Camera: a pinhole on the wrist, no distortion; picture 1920 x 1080 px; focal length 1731.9 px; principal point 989.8 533.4 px. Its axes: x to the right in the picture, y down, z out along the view. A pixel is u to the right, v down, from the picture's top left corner.
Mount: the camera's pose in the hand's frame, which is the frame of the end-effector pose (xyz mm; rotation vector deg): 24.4 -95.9 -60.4 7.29 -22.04 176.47
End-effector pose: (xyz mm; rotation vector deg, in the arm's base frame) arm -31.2 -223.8 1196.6 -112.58 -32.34 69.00
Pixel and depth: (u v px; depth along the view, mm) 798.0 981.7 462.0
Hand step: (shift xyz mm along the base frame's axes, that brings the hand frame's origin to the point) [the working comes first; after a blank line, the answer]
In the camera's frame: -51.2 119.6 462.0

-259.6 406.0 100.2
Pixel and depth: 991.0 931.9 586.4
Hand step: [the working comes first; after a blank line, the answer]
In the camera's frame: 0.4 134.9 586.4

-385.8 448.6 125.3
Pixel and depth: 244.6 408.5 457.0
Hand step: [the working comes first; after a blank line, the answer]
In the camera's frame: -196.6 -33.0 457.0

-209.8 427.6 -103.5
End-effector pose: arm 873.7 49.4 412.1 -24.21 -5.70 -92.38
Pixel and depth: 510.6 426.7 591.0
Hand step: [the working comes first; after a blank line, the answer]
In the camera's frame: -163.5 -36.4 591.0

-106.8 -42.1 584.4
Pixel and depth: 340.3 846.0 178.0
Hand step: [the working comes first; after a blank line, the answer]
In the camera's frame: -66.8 32.1 178.0

-151.2 -50.1 157.1
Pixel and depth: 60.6 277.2 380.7
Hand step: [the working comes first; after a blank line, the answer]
In the camera's frame: -204.3 -56.3 380.7

-81.1 -136.2 392.7
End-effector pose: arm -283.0 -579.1 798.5 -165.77 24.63 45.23
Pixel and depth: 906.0 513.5 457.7
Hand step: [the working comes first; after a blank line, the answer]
In the camera's frame: -22.1 -5.3 457.7

-54.4 243.9 -362.3
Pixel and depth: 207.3 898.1 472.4
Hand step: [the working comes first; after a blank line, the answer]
In the camera's frame: -213.4 99.5 472.4

145.9 298.5 -430.6
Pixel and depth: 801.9 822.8 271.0
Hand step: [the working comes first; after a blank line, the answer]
In the camera's frame: -29.4 45.3 271.0

31.6 214.2 -191.5
